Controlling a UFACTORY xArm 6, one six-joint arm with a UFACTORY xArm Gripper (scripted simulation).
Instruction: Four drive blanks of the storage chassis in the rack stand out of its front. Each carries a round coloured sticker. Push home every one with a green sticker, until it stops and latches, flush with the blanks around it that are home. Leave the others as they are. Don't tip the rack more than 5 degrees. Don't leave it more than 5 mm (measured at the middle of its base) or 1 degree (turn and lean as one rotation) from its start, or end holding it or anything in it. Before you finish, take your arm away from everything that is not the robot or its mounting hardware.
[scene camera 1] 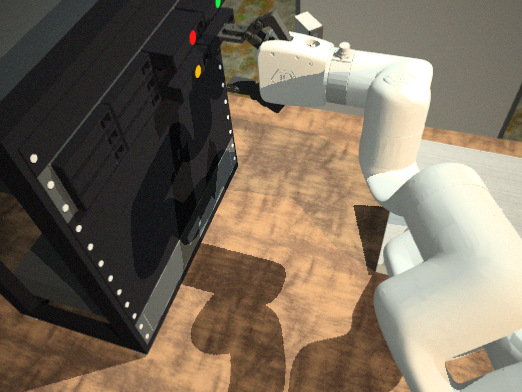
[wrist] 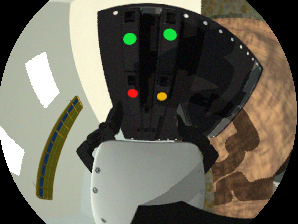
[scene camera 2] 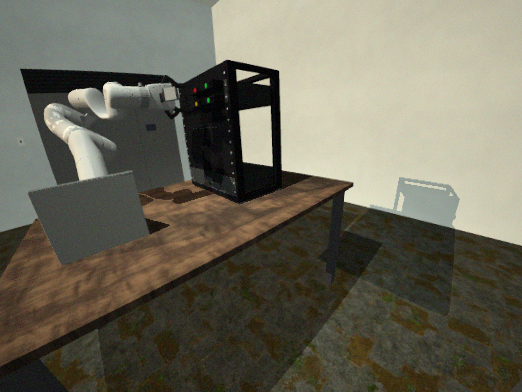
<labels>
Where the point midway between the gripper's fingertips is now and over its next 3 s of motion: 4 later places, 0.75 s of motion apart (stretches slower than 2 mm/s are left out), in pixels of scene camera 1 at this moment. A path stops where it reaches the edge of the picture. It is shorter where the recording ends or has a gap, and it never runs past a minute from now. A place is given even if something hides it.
My gripper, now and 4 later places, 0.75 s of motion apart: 225, 58; 245, 27; 246, 21; 244, 24; 236, 35
</labels>
